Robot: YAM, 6 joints.
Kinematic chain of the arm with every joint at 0, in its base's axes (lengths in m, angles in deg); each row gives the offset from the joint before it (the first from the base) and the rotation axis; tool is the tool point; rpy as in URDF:
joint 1: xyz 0 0 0.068 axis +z
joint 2: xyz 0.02 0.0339 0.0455 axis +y
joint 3: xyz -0.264 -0.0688 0 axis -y
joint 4: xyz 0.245 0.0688 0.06 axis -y
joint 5: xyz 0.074 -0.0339 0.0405 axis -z
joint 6: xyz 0.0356 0 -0.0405 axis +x
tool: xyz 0 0 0 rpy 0 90 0
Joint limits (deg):
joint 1: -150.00..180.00
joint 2: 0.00..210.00
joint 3: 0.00..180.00
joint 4: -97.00..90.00
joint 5: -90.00..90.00
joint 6: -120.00..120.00
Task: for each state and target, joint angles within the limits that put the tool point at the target. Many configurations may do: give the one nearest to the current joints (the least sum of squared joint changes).
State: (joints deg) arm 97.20 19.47 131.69 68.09 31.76 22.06
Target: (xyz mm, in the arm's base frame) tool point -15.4 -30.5 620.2
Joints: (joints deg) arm 65.09 48.38 88.36 64.82 -1.81 22.06
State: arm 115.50 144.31 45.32 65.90 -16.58 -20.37
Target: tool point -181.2 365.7 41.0
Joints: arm 114.94 135.28 53.67 68.43 -16.43 -20.37
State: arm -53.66 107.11 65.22 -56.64 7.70 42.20
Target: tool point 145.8 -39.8 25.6
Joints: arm -15.55 124.29 36.95 -56.89 -1.17 42.20
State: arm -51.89 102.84 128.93 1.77 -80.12 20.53
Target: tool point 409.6 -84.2 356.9
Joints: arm -16.47 105.77 95.48 -9.24 -84.16 20.53
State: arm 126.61 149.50 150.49 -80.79 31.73 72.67
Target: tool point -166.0 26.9 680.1
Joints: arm 174.81 102.80 179.51 -44.76 19.33 72.67
